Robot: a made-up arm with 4 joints.
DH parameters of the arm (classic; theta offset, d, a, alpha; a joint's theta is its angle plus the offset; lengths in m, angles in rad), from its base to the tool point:
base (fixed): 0 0.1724 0 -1.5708
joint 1: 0 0.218 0.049 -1.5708
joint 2: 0 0.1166 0.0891 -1.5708
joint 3: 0 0.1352 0.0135 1.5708
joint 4: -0.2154 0 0.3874 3.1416
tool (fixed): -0.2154 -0.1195 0 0
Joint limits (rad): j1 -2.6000..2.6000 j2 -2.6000..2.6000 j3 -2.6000..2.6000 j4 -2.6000..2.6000
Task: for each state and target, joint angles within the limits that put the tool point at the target. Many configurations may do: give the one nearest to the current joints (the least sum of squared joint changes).
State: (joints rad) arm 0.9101 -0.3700 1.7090 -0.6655
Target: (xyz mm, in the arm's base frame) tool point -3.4 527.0 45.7
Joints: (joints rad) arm 1.3110 -0.4372 1.7391 -1.2308
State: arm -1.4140 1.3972 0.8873 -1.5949
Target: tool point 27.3 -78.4 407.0
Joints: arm -1.6489 1.7391 1.0860 -1.0138
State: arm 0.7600 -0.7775 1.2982 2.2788
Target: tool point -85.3 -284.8 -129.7
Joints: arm 0.7063 0.0413 0.8679 2.1372
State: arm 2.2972 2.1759 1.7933 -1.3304
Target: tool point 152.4 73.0 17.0
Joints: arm 1.9723 2.4127 2.0132 -0.5426
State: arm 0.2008 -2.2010 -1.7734 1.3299
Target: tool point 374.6 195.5 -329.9
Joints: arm 0.3013 -1.4510 -1.3112 1.1967
